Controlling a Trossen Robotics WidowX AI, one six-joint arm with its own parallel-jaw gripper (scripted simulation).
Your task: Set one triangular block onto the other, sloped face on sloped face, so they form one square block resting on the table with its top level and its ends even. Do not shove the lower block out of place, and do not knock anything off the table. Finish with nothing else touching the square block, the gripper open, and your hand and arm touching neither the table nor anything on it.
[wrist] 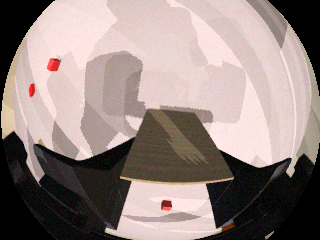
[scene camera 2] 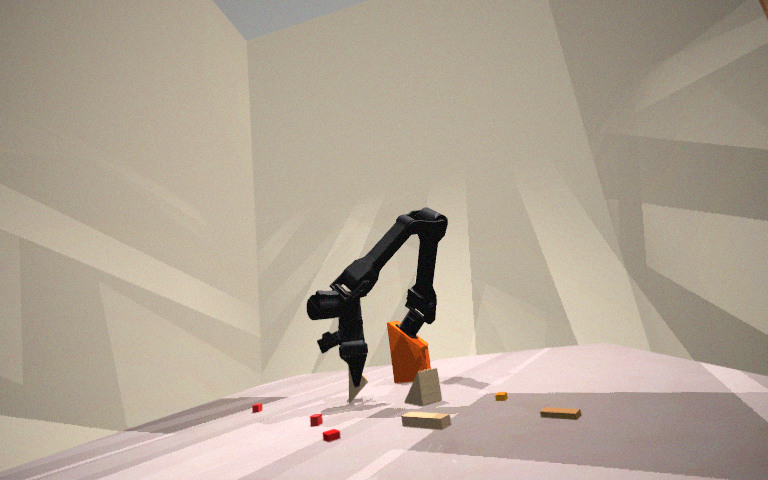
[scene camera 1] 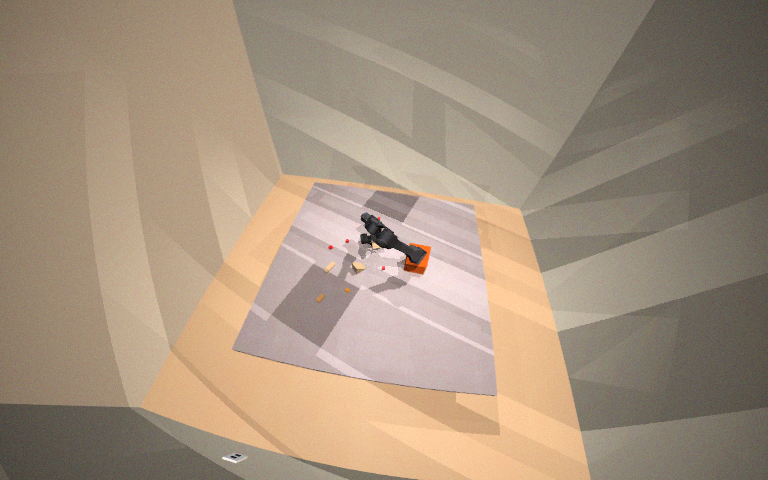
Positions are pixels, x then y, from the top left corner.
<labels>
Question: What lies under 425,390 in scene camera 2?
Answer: A tan triangular block.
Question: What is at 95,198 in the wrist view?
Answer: My gripper.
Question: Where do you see a tan triangular block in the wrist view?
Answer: At 171,147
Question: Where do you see a flat tan slab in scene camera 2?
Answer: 412,419
</labels>
